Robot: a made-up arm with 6 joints.
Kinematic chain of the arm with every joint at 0, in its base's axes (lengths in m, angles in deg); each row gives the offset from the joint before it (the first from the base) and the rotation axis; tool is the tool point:
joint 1: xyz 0 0 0.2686 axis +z
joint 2: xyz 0 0 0 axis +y
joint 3: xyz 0 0 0.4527 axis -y
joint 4: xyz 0 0 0 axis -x
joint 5: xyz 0.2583 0 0 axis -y
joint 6: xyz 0 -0.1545 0 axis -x
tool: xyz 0 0 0
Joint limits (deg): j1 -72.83..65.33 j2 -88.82..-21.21 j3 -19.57..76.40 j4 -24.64..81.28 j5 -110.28..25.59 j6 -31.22..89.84
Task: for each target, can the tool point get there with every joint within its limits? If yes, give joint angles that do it. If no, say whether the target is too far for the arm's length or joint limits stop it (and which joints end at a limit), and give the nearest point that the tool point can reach.
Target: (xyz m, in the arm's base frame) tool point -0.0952 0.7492 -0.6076
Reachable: no: too far | nearest point -0.2412 0.7014 0.1962 | short by 0.818 m
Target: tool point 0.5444 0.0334 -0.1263
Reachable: no: joint limits stop it (at a limit: joint 2, joint 3, joint 4) | nearest point 0.1699 0.0104 0.6336 | short by 0.848 m
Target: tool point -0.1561 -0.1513 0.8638
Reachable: yes | joints 15.27 -42.00 0.78 47.29 -35.50 35.77
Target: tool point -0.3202 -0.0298 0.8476
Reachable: yes | joints -23.29 -44.52 40.52 -4.74 -71.39 65.08
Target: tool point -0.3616 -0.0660 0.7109
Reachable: yes | joints -11.41 -66.04 -7.42 28.12 6.99 67.68
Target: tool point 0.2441 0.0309 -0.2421
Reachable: no: joint limits stop it (at a limit: joint 1, joint 2, joint 3, joint 4) | nearest point 0.0020 -0.3320 0.4966 | short by 0.858 m
